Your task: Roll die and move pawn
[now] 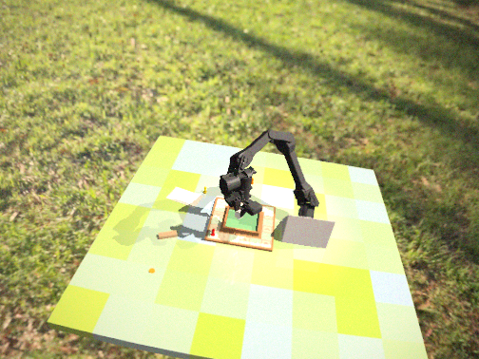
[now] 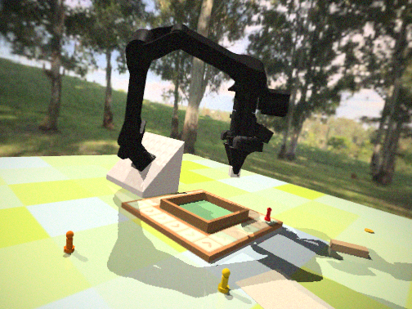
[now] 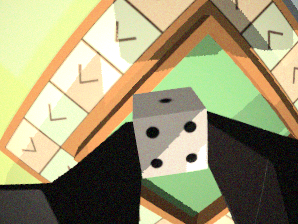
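The red pawn lies 90 mm below my gripper tip, 90 mm ahead of it and 40 mm to the left of it. From my gripper tip the other things lie so: yellow pawn 250 mm to the right, 200 mm ahead, 100 mm below; white die right at my gripper tip; wooden block 280 mm ahead, 110 mm below, 90 mm to the left.
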